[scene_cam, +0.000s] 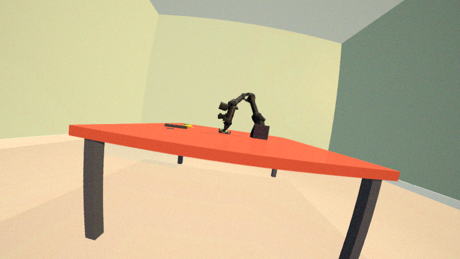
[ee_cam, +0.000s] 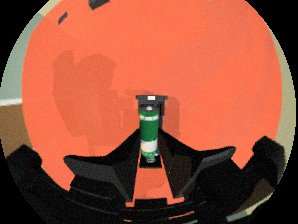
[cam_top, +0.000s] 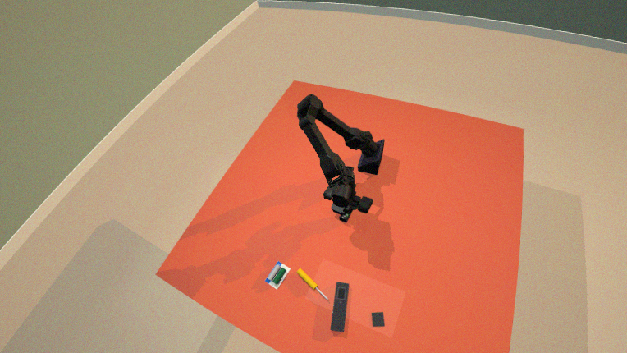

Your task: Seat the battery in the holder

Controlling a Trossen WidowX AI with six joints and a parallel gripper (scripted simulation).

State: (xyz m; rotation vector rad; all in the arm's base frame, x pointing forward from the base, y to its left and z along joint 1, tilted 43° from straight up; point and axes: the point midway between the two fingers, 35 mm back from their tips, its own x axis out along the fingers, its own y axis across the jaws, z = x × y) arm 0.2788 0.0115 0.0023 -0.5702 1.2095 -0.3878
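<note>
My gripper tip is now 1 cm below the battery. Also, from my gripper tip: yellow-handled screwdriver: 32 cm ahead, 2 cm to the left; white box: 35 cm ahead, 13 cm to the right; long black bar: 34 cm ahead, 13 cm to the left.
</note>
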